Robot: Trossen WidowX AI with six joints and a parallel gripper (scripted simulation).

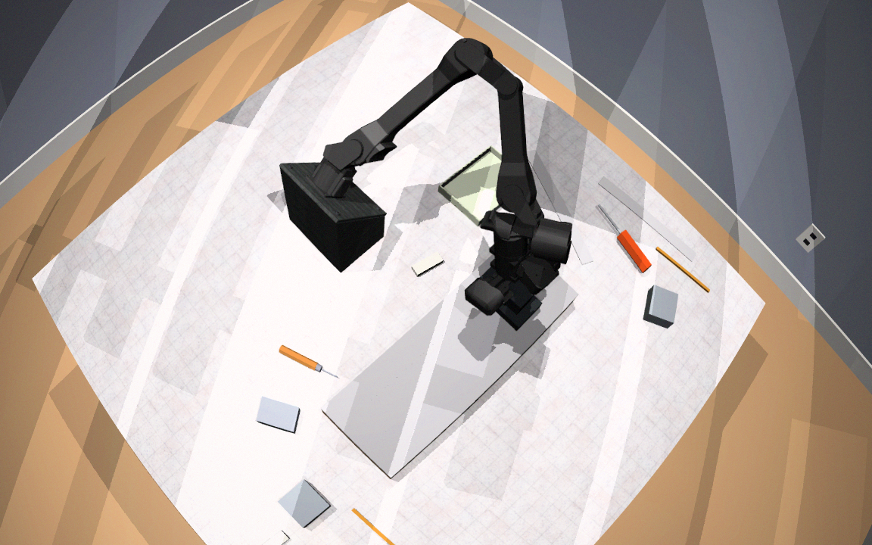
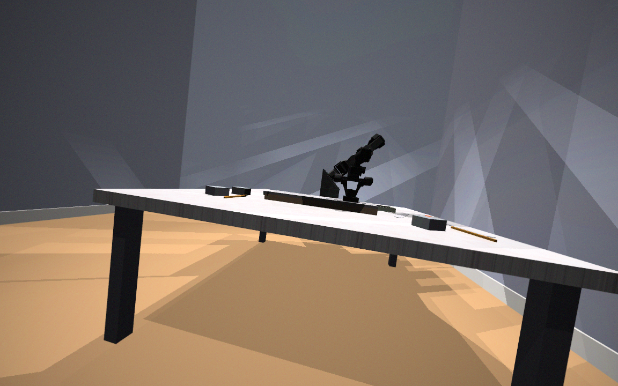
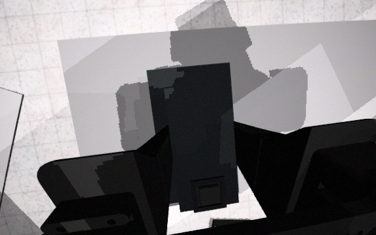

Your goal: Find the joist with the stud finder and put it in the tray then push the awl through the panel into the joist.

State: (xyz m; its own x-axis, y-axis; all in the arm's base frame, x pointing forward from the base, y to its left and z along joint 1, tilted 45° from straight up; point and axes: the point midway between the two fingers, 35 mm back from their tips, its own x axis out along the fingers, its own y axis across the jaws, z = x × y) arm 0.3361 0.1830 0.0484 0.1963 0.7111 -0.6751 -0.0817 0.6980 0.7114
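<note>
My gripper tip is 230 mm past the pale green tray, 160 mm to the right of it and 50 mm above it. From my gripper tip the other things lie so: stud finder (20 mm behind, 20 mm above); awl (360 mm to the right, 140 mm behind, 60 mm below).
</note>
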